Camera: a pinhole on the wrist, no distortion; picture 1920 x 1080 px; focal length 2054.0 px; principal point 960.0 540.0 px. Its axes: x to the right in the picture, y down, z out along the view. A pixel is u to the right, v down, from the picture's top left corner.
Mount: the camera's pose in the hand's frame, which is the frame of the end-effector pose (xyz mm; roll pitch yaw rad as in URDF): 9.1 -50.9 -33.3 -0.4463 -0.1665 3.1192
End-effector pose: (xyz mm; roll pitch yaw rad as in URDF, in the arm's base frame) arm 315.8 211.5 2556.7 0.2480 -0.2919 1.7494
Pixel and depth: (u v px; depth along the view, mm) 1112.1 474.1 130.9
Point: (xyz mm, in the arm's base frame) 435.6 233.8 2617.9
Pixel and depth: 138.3 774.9 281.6
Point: 535.8 365.9 2725.2
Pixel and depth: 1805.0 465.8 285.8
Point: 552.0 132.3 2726.6
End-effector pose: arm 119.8 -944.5 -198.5 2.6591 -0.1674 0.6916
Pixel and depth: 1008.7 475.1 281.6
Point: 159.7 -855.3 -461.0
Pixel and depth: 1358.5 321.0 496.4
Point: 184.3 -910.7 -689.9
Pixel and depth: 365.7 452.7 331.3
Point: 244.5 -780.7 -477.4
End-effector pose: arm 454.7 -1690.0 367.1 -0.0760 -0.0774 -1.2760
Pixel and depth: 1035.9 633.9 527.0
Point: 206.0 -1793.1 820.6
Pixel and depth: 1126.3 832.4 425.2
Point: 202.7 -1768.8 714.2
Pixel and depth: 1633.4 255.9 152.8
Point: 362.9 -1689.9 492.4
